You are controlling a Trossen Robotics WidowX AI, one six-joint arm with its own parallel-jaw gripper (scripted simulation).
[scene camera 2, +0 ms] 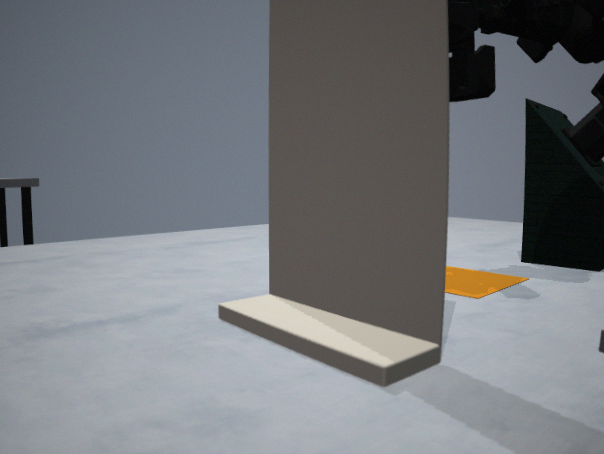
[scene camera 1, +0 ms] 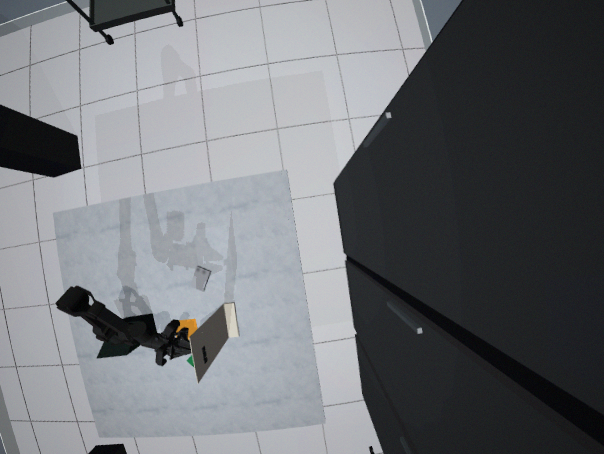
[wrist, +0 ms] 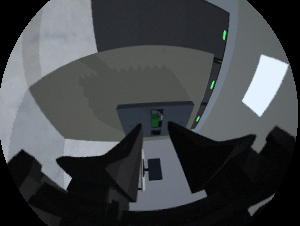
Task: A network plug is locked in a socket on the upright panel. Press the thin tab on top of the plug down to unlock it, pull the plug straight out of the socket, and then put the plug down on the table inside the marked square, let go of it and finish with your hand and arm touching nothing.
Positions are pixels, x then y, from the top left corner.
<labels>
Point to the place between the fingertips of the gripper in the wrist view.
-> At 155, 125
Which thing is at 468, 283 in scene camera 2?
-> An orange square.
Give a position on a grey panel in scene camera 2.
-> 358, 129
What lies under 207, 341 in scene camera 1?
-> A grey panel.
</labels>
